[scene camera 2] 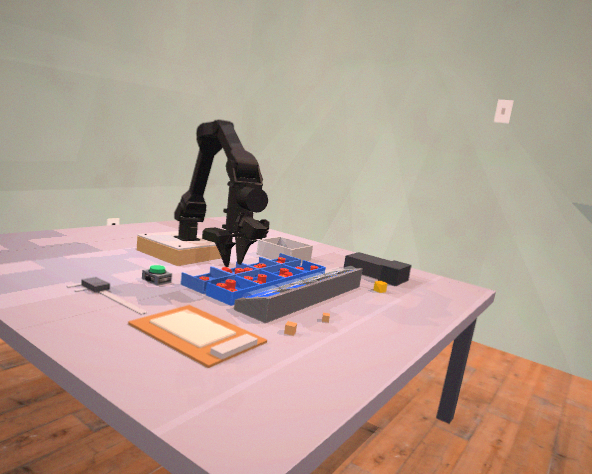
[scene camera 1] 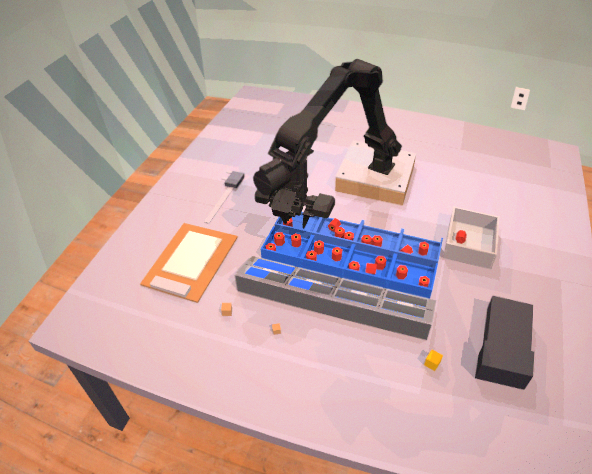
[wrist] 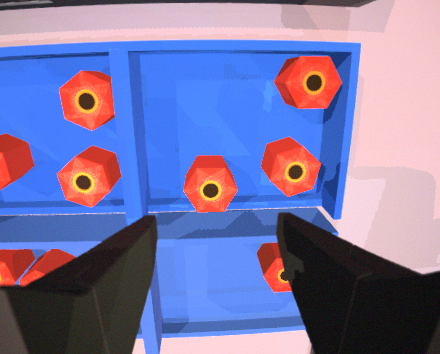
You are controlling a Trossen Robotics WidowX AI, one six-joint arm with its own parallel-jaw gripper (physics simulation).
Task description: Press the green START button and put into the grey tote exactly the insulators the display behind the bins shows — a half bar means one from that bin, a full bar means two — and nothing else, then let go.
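Note:
My gripper [scene camera 1: 296, 224] [scene camera 2: 234, 264] [wrist: 217, 225] is open and empty, pointing down above the end bins of the blue bin block [scene camera 1: 306, 259] [scene camera 2: 220, 296] [wrist: 240, 46]. In the wrist view three red insulators [wrist: 210, 190] [wrist: 295, 171] [wrist: 314, 82] stand in one end bin; another insulator [wrist: 272, 267] in the adjoining end bin is partly behind a finger. The display [scene camera 1: 332, 305] [scene camera 2: 300, 300] shows a full and a half blue bar in its first column, and a half bar in its second. One red insulator [scene camera 1: 461, 236] is in the grey tote [scene camera 1: 470, 256] [scene camera 2: 285, 248]. The START button [scene camera 2: 157, 270] is green.
An orange clipboard [scene camera 1: 150, 279] [scene camera 2: 207, 361], a dark plug-like block [scene camera 1: 234, 179] [scene camera 2: 95, 284], small orange cubes [scene camera 1: 226, 309] [scene camera 1: 276, 329], a yellow block [scene camera 1: 433, 360] [scene camera 2: 380, 286] and a long black block [scene camera 1: 507, 340] [scene camera 2: 377, 268] lie around the bins and display.

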